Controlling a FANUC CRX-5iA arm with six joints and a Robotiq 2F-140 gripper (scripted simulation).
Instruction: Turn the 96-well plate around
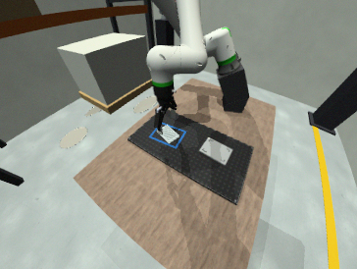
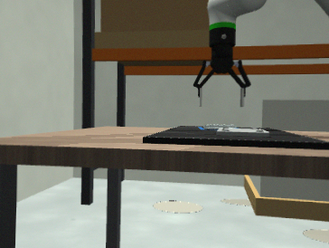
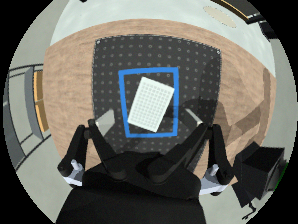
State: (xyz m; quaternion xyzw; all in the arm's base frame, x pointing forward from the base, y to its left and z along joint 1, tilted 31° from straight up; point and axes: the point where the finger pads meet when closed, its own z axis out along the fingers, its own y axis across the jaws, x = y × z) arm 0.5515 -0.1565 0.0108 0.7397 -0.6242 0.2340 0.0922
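Now: hand 90 mm above the white 96-well plate. Also, from my hand: grey plate nest N1 (50 mm behind, 310 mm to the left, 80 mm below).
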